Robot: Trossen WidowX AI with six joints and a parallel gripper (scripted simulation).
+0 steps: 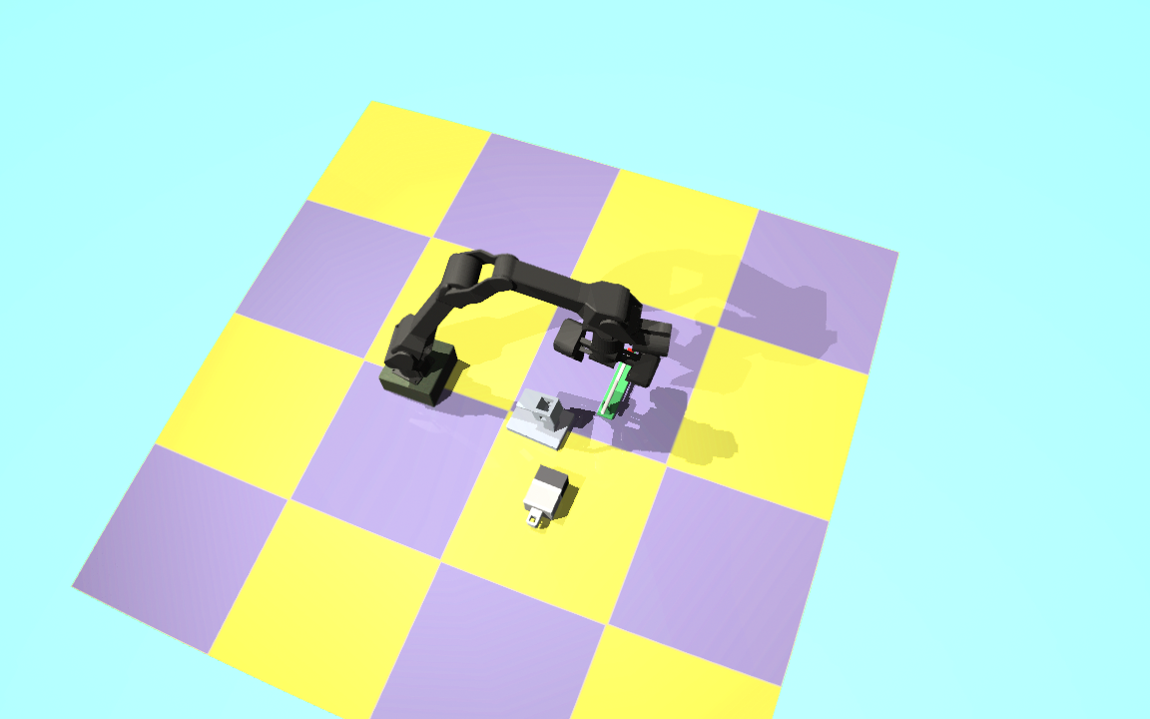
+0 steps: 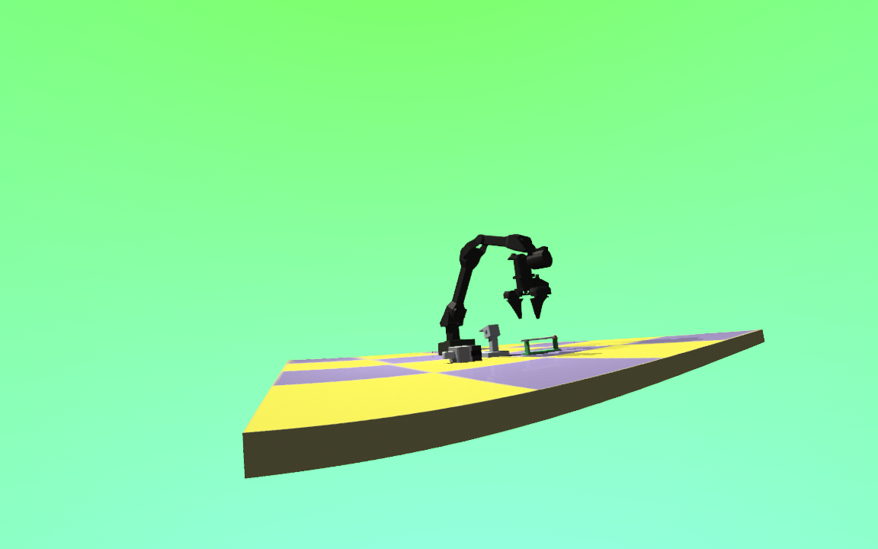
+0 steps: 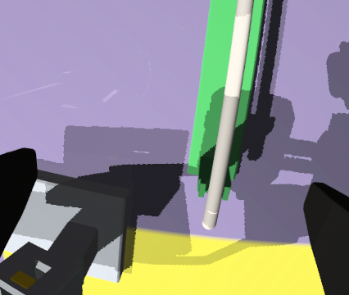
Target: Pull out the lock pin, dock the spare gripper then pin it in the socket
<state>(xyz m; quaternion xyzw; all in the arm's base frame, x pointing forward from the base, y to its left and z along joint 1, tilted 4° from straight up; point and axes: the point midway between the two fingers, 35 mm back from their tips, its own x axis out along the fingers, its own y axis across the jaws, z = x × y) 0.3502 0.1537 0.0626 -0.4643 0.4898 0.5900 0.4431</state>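
My gripper tip is 10 mm short of the spare gripper, 250 mm to the left of it and 90 mm above it. Round my gripper tip: green cradle (20 mm ahead, 30 mm to the left, 90 mm below); socket (70 mm behind, 110 mm to the right, 60 mm below).
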